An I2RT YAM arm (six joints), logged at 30 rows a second.
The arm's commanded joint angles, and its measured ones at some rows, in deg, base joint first. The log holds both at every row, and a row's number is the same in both.
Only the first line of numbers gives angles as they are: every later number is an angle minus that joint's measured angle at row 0.
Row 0, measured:
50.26 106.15 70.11 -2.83 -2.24 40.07
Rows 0 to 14, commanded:
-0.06 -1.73 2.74 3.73 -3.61 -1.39
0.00 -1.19 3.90 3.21 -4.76 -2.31
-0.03 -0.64 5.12 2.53 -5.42 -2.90
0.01 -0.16 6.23 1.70 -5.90 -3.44
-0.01 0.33 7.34 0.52 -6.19 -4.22
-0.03 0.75 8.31 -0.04 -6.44 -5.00
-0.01 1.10 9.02 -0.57 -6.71 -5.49
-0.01 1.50 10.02 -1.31 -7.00 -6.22
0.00 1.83 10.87 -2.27 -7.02 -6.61
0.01 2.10 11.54 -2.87 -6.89 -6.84
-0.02 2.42 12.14 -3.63 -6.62 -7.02
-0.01 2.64 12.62 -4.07 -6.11 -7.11
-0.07 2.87 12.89 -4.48 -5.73 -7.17
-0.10 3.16 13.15 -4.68 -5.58 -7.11
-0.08 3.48 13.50 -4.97 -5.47 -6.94
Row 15, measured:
0.00 4.06 9.90 -5.42 -5.66 -5.28
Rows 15 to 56, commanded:
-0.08 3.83 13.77 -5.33 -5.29 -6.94
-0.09 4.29 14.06 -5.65 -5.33 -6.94
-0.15 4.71 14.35 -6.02 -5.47 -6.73
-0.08 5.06 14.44 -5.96 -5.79 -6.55
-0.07 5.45 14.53 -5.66 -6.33 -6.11
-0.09 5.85 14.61 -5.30 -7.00 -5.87
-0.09 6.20 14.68 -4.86 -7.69 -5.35
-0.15 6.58 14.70 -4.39 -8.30 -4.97
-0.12 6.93 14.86 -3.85 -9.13 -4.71
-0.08 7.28 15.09 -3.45 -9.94 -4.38
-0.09 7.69 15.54 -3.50 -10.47 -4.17
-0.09 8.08 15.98 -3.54 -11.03 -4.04
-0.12 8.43 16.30 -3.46 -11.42 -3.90
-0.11 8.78 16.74 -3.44 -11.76 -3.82
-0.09 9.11 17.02 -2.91 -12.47 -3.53
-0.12 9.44 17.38 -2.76 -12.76 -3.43
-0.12 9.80 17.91 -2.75 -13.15 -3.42
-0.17 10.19 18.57 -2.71 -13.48 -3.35
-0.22 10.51 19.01 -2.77 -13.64 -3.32
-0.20 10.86 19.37 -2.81 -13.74 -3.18
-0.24 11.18 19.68 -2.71 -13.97 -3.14
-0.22 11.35 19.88 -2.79 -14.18 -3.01
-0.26 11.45 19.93 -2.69 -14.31 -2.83
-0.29 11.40 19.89 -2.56 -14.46 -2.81
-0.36 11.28 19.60 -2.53 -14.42 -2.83
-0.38 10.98 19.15 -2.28 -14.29 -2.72
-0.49 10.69 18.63 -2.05 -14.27 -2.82
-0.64 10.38 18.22 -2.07 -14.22 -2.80
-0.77 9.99 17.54 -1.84 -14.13 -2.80
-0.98 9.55 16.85 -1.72 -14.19 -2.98
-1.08 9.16 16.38 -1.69 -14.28 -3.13
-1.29 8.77 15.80 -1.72 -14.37 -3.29
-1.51 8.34 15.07 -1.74 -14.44 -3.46
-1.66 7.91 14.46 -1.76 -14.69 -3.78
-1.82 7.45 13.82 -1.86 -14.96 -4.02
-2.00 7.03 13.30 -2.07 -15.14 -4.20
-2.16 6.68 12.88 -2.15 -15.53 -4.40
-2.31 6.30 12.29 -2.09 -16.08 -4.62
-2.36 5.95 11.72 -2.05 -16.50 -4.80
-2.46 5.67 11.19 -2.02 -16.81 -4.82
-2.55 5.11 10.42 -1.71 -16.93 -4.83
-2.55 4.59 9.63 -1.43 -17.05 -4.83
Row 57, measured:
-2.32 9.09 10.33 -5.79 -15.43 -3.10
